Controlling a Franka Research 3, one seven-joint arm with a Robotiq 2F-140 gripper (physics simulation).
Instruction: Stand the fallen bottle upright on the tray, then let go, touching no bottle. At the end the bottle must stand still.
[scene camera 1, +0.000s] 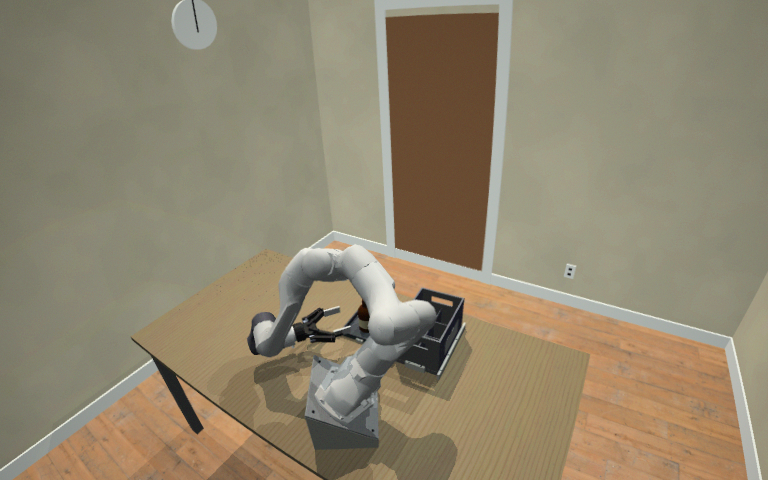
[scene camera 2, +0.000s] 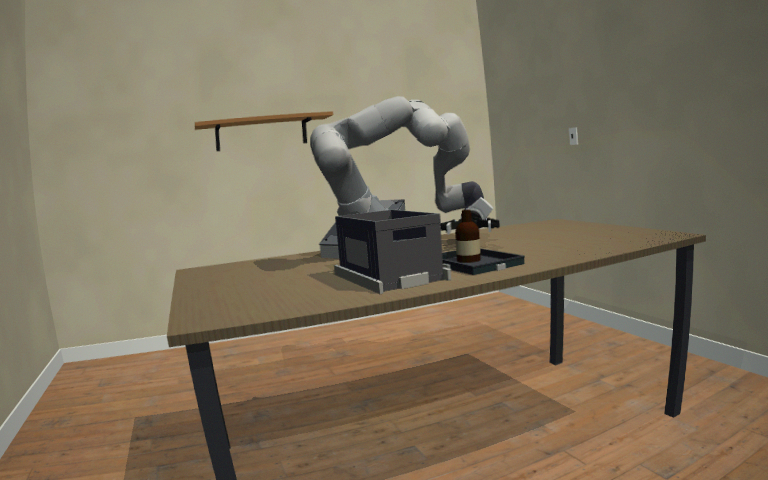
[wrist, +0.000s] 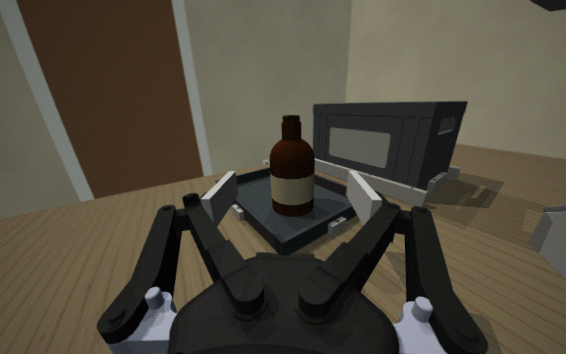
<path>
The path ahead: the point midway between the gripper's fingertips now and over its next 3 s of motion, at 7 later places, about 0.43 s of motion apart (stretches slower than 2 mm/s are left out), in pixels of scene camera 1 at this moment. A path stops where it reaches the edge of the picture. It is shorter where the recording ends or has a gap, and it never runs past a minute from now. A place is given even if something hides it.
The gripper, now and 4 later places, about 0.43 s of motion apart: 344, 318; 345, 315; 344, 306; 342, 297; 340, 289
</path>
